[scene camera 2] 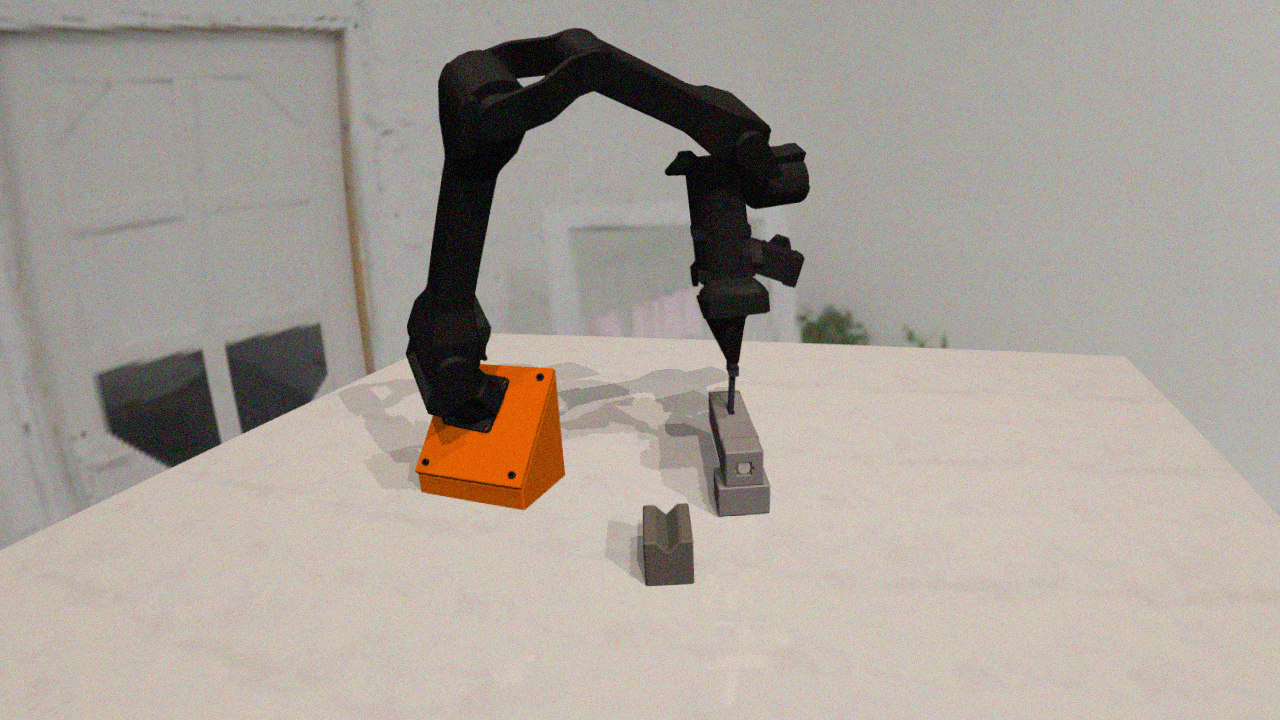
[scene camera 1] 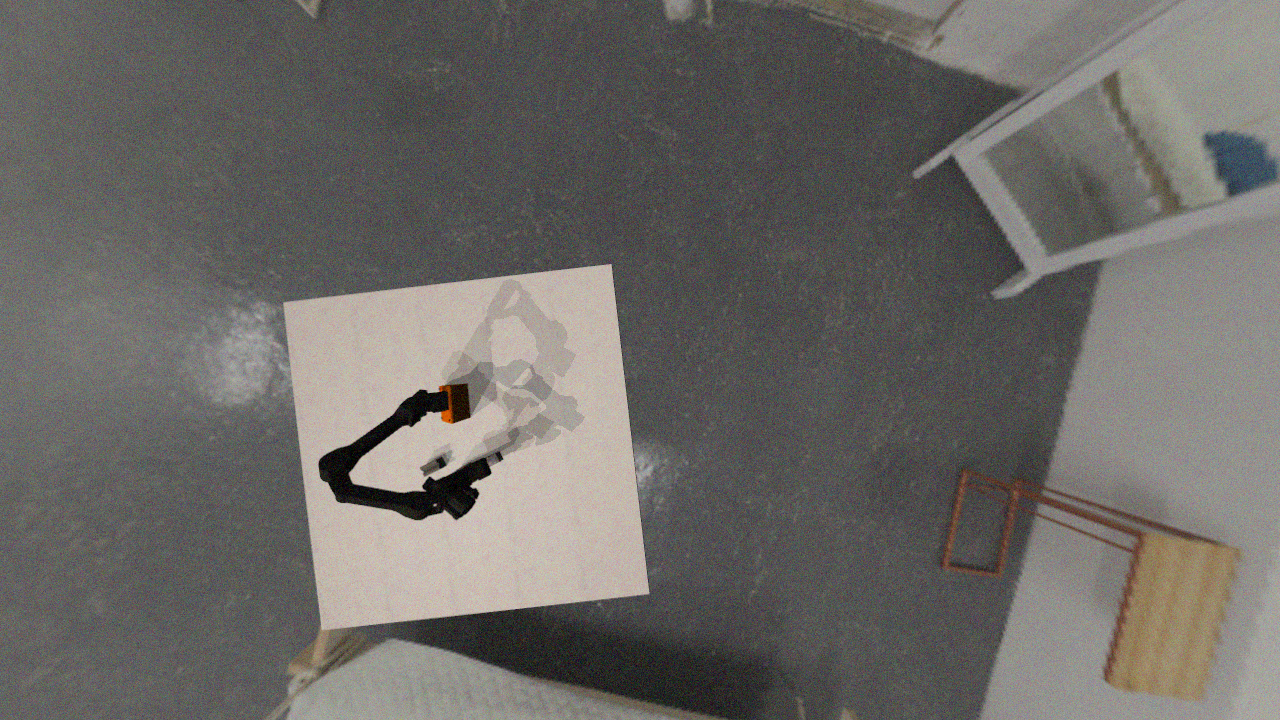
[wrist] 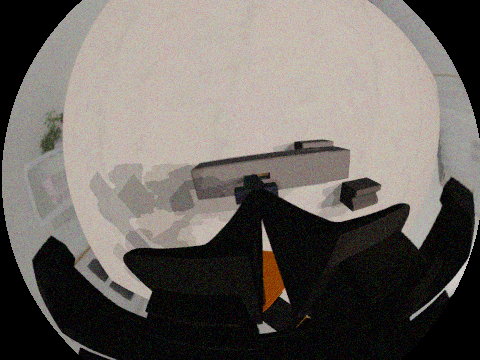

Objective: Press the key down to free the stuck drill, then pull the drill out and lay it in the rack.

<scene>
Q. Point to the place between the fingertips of the gripper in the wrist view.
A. At 257,195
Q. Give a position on a grey v-notched rack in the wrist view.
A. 360,193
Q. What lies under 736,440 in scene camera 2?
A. A grey housing block.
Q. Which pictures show the gripper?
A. Scene camera 2, scene camera 1 and the wrist view: all of them.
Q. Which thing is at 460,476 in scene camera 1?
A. The gripper.
</scene>
